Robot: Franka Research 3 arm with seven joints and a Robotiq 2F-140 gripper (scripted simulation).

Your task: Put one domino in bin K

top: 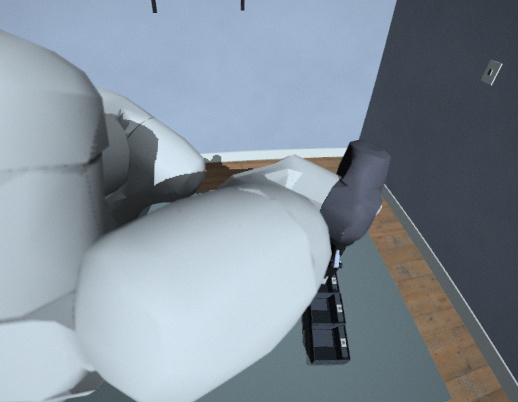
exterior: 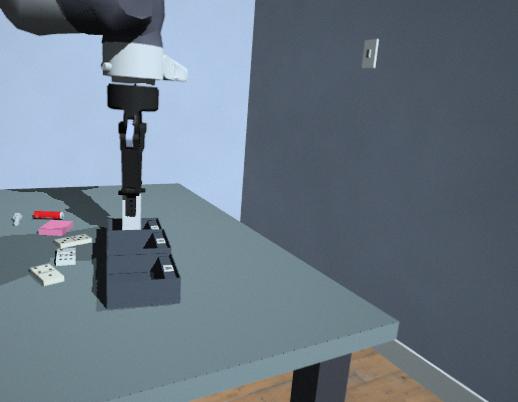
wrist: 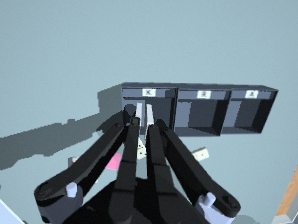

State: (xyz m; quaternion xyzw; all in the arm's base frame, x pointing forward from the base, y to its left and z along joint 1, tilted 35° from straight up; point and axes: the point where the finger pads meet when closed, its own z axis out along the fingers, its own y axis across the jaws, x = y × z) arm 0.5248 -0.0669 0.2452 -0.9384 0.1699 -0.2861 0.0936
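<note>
Right now my hand is 100 mm to the right of the flat pink piece, 100 mm past it and 40 mm above it. From my hand the other things lie so: white bolt 170 mm to the left, 160 mm behind, 40 mm below; then small red thing 170 mm to the left, 110 mm behind, 40 mm below.
</note>
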